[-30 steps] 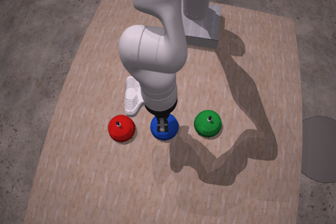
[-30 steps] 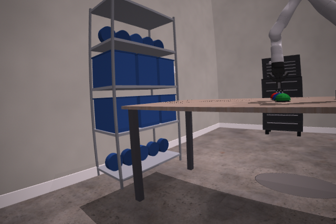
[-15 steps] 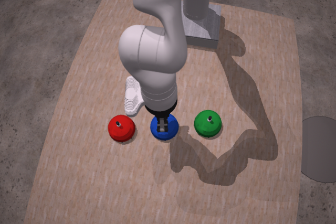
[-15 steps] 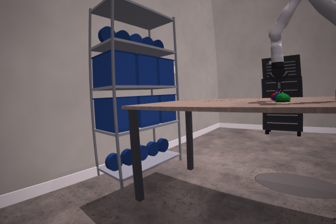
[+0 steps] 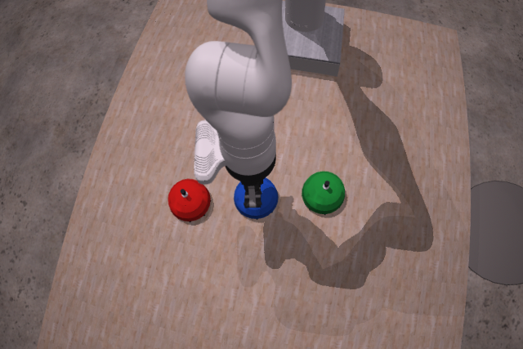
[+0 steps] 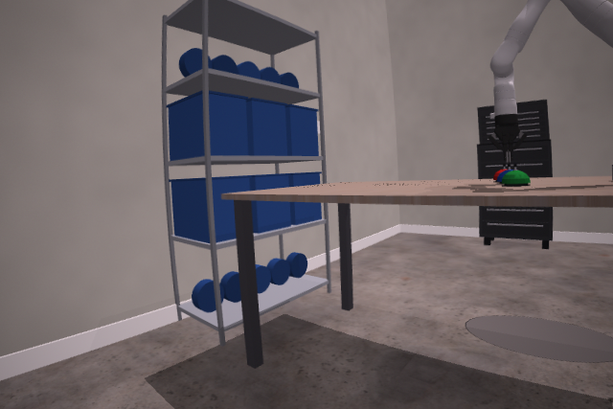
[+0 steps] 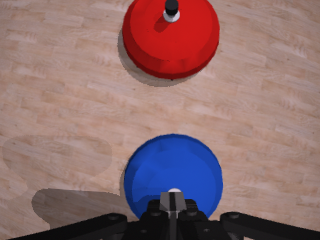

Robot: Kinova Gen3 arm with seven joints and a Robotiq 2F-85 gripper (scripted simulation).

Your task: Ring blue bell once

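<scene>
Right now my hand is 50 mm above the blue bell. The rest, counted from my hand: green bell (120 mm to the left, 60 mm behind, 50 mm below); red bell (120 mm to the right, 50 mm below, 50 mm ahead).
</scene>
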